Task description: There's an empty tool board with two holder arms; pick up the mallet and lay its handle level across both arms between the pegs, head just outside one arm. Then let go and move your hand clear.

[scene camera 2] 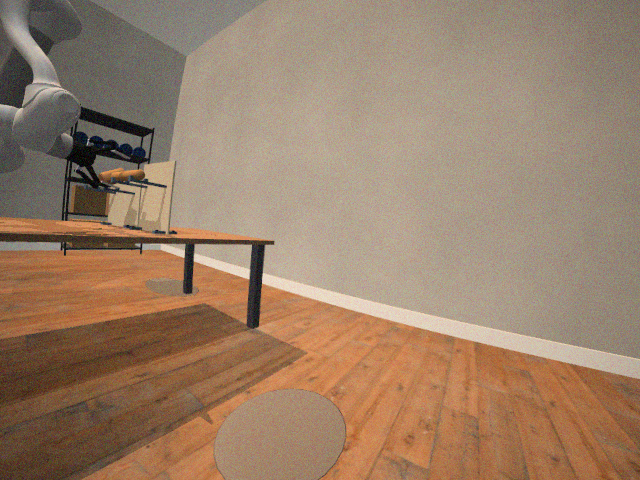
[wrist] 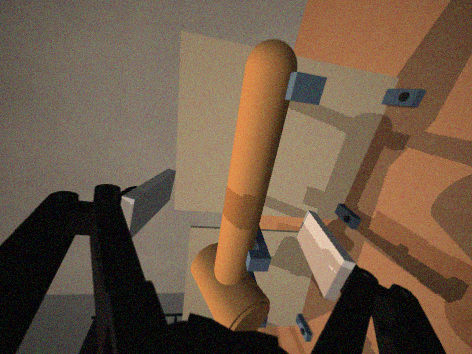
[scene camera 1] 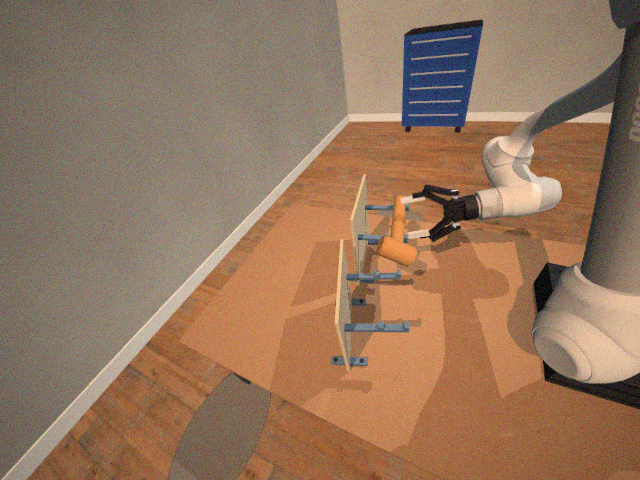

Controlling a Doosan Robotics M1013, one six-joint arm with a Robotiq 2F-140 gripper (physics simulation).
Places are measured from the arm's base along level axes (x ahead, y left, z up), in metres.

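Pixels of known places: gripper, fingertip midpoint: (scene camera 2: 122, 172) (wrist: 238, 204) (scene camera 1: 404, 219).
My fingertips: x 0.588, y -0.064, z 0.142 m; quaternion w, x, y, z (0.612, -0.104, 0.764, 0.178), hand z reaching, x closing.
Note:
Ahead of a thing's pixels: the offset from my fingertips to its top centre. "spot": to the spot under its first point. Level surfaces: height alone.
An orange mallet (scene camera 1: 398, 222) (scene camera 2: 129, 175) (wrist: 252, 150) lies with its handle across the two blue arms (scene camera 1: 385, 207) (wrist: 307, 88) of the farther board (scene camera 1: 360, 219) in scene camera 1; its head is outside one arm, toward the other board. My gripper (scene camera 1: 406, 217) (scene camera 2: 117, 170) (wrist: 238, 204) is wide open, its pale fingertips on either side of the handle near the head, holding nothing. The empty tool board (scene camera 1: 341, 304) (wrist: 287, 295) stands beside, nearer in scene camera 1. Its two arms, one {spot: 0.017 m ahead, 0.216 m left, 0.061 m down} (scene camera 1: 373, 276) and the other {spot: 0.058 m back, 0.363 m left, 0.061 m down} (scene camera 1: 377, 327), carry nothing.
Both boards stand on the brown table {0.246 m down} (scene camera 1: 248, 279) (scene camera 2: 222, 239) on small blue feet, one foot {spot: 0.002 m ahead, 0.433 m left, 0.191 m down} (scene camera 1: 348, 360) showing at the near end. A grey wall (scene camera 1: 155, 129) runs behind the boards. A blue cabinet (scene camera 1: 439, 77) and a black shelf rack (scene camera 2: 116, 119) stand farther off.

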